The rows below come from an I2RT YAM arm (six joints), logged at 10 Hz.
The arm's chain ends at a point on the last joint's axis. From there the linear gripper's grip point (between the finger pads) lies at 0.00 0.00 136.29 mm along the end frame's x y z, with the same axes.
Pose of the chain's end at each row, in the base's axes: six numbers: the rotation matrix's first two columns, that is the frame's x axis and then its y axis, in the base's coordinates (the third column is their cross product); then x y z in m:
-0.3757, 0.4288, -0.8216, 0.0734, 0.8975, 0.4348, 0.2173, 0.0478, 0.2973
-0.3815, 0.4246, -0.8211, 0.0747, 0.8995, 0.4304, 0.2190, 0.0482, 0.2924
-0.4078, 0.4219, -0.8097, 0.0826, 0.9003, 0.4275, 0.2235, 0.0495, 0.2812
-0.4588, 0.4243, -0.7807, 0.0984, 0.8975, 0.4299, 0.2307, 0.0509, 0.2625
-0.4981, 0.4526, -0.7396, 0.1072, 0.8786, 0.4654, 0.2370, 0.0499, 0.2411
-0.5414, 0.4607, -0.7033, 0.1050, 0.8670, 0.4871, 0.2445, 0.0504, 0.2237
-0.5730, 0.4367, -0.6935, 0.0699, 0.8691, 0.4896, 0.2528, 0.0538, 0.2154
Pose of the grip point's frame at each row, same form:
-0.3757, 0.4288, -0.8216, 0.0734, 0.8975, 0.4348, 0.3432, 0.0618, 0.2471
-0.3815, 0.4246, -0.8211, 0.0747, 0.8995, 0.4304, 0.3446, 0.0622, 0.2413
-0.4078, 0.4219, -0.8097, 0.0826, 0.9003, 0.4275, 0.3474, 0.0641, 0.2264
-0.4588, 0.4243, -0.7807, 0.0984, 0.8975, 0.4299, 0.3511, 0.0673, 0.2007
-0.4981, 0.4526, -0.7396, 0.1072, 0.8786, 0.4654, 0.3543, 0.0707, 0.1748
-0.5414, 0.4607, -0.7033, 0.1050, 0.8670, 0.4871, 0.3582, 0.0763, 0.1531
-0.5730, 0.4367, -0.6935, 0.0699, 0.8691, 0.4896, 0.3641, 0.0854, 0.1434

